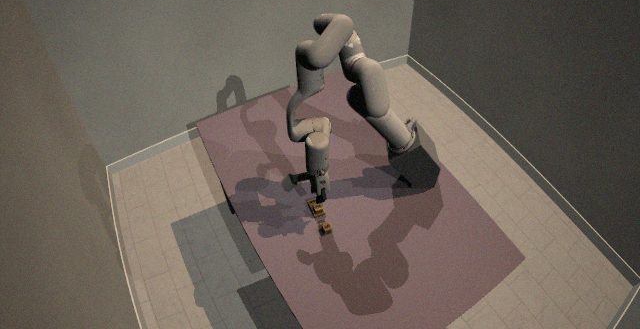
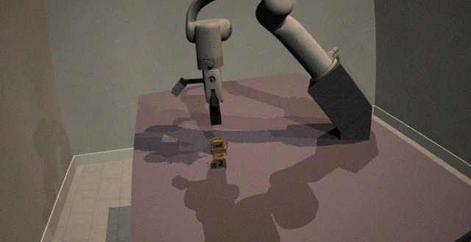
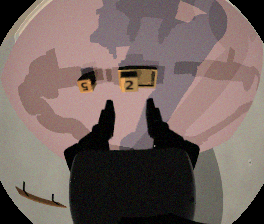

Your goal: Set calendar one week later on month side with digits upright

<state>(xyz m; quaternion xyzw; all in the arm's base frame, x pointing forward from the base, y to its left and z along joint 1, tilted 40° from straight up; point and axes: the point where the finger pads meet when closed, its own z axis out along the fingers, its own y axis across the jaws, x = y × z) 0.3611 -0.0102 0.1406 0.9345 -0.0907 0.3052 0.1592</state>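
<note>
Now: hand 110 mm above the tray, 20 mm to the left of it and 10 mm past it. From my hand the other things lie so: yellow digit cube: 110 mm below, 90 mm to the left, 30 mm ahead.
</note>
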